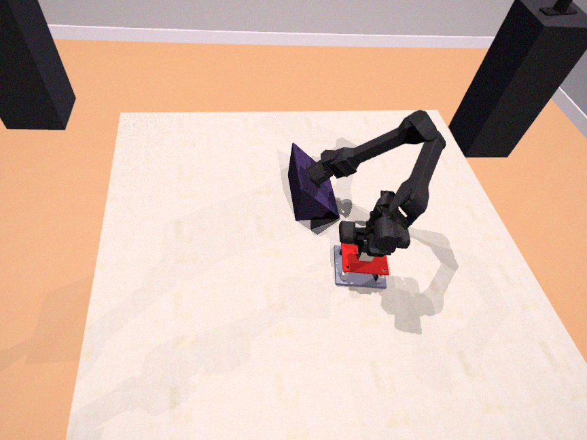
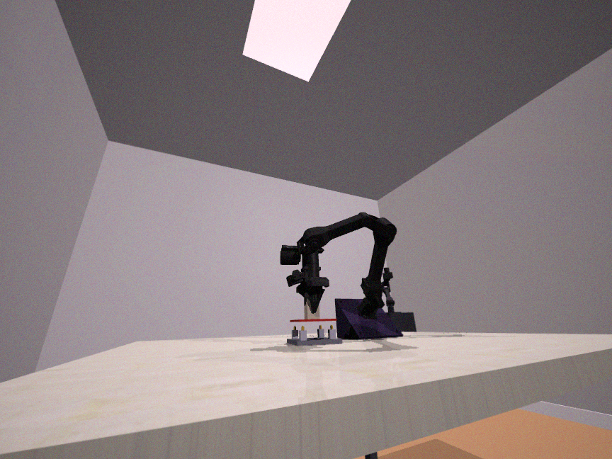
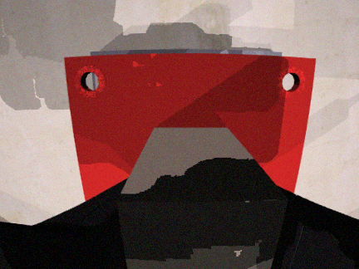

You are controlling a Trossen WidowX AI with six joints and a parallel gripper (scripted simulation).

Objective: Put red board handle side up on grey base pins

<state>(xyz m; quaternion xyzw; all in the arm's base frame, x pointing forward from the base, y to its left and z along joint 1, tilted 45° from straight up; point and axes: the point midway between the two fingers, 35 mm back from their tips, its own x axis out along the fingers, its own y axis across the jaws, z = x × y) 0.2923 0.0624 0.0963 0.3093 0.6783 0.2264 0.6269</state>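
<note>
Now: gripper tip 8 cm above the grey base. The rest, counted from my gripper tip: red board: right at my gripper tip.
</note>
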